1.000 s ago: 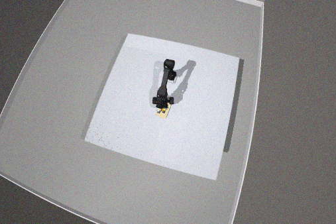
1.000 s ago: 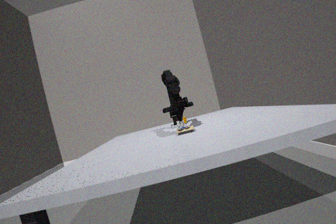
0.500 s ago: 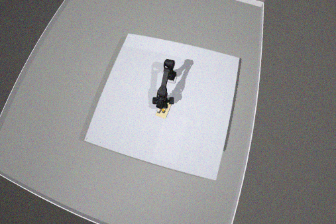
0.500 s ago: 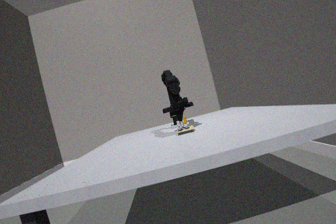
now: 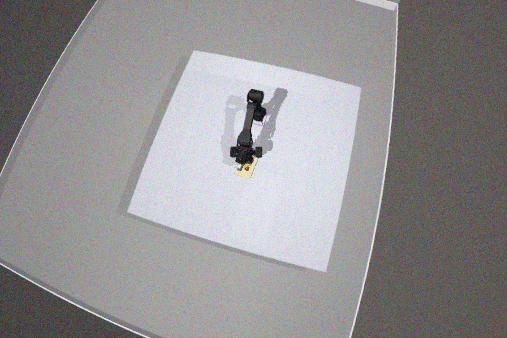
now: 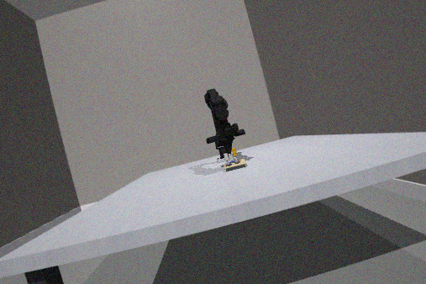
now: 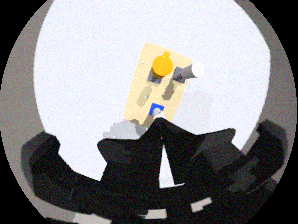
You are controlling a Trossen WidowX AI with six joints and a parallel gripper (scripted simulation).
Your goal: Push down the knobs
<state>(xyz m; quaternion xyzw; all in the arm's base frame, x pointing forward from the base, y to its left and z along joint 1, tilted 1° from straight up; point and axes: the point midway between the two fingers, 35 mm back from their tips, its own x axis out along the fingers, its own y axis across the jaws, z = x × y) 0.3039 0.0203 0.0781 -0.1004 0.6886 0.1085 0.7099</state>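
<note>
The blue knob is 2 cm below my gripper tip. Round my gripper tip: orange knob (6 cm ahead, 2 cm to the left, 1 cm above).
</note>
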